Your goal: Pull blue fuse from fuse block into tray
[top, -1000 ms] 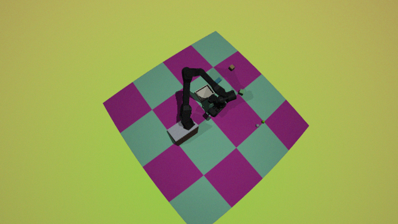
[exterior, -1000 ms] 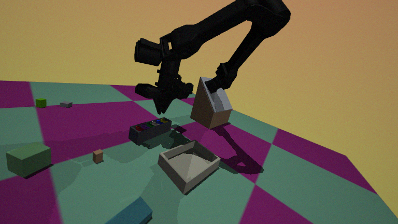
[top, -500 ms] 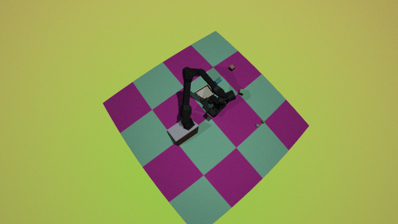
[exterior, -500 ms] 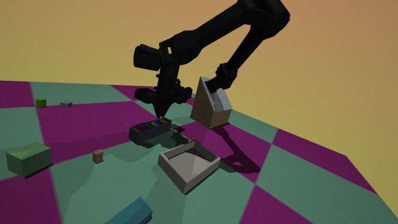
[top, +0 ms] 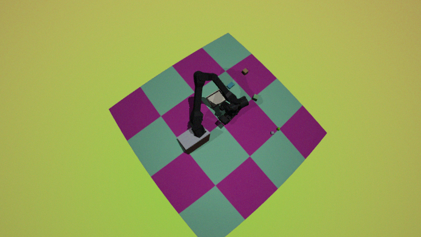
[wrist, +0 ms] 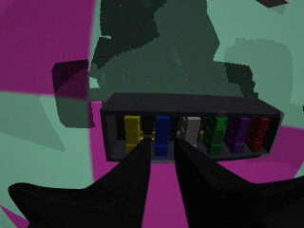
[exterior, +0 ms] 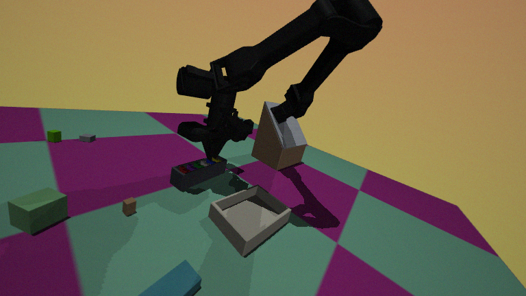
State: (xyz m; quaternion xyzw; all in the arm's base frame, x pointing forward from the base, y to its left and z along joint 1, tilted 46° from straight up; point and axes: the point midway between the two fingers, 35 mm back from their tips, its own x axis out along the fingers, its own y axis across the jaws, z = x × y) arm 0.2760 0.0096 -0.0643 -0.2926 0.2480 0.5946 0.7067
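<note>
The blue fuse lies 2 cm below my gripper tip. Also, from my gripper tip: grey tray: 18 cm to the left, 5 cm ahead, 4 cm below; then grey piece: 32 cm to the right, 15 cm ahead, 4 cm below; then small tan cube: 19 cm ahead, 3 cm below, 2 cm to the left.
</note>
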